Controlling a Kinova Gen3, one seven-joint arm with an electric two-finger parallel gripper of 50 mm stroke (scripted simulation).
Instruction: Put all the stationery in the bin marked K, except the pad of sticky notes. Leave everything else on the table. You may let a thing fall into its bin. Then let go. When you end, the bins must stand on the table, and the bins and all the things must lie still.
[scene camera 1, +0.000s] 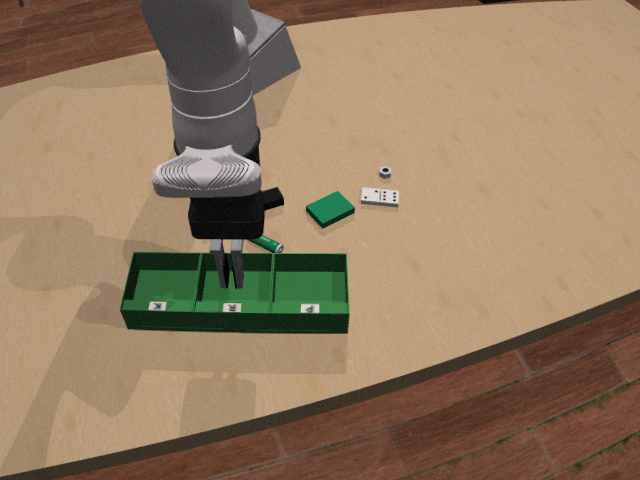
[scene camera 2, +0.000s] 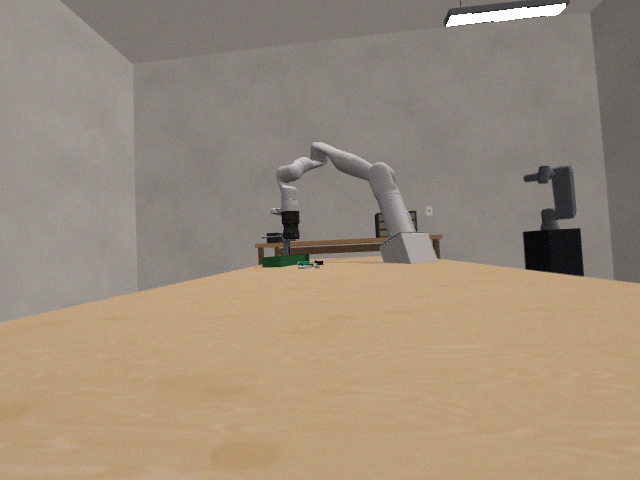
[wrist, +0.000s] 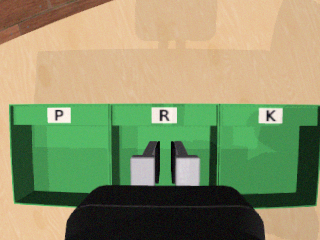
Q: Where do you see my gripper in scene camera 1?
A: At 232, 280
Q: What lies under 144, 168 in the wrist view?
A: My gripper.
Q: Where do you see a green tray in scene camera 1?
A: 309, 294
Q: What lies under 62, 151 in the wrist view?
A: A green tray.
